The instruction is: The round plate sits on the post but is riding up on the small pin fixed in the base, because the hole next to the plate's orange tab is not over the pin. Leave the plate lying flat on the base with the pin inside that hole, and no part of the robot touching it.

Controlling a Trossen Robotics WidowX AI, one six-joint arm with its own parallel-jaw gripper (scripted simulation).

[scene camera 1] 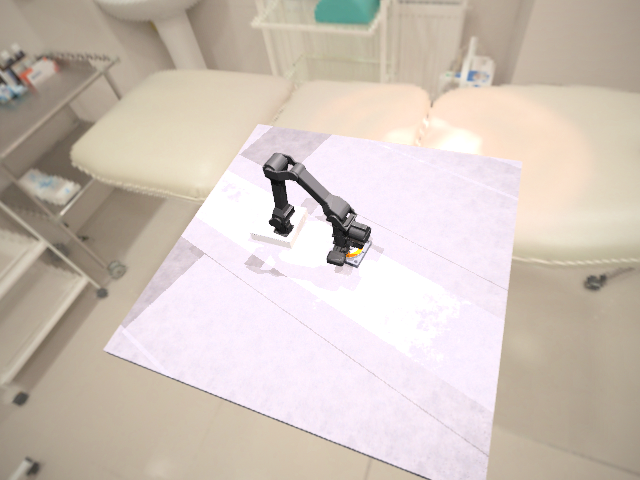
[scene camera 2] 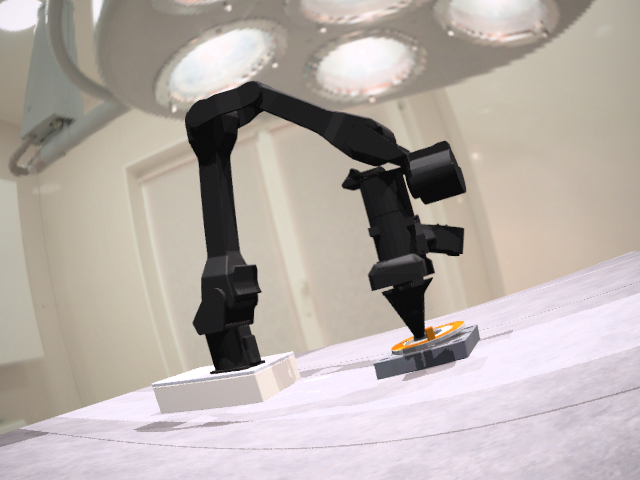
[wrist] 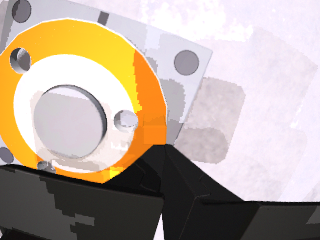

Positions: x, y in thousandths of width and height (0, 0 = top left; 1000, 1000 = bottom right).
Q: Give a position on a round plate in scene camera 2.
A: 702, 689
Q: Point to a square grey base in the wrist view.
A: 564, 265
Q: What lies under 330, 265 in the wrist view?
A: A round plate.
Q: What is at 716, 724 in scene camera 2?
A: A square grey base.
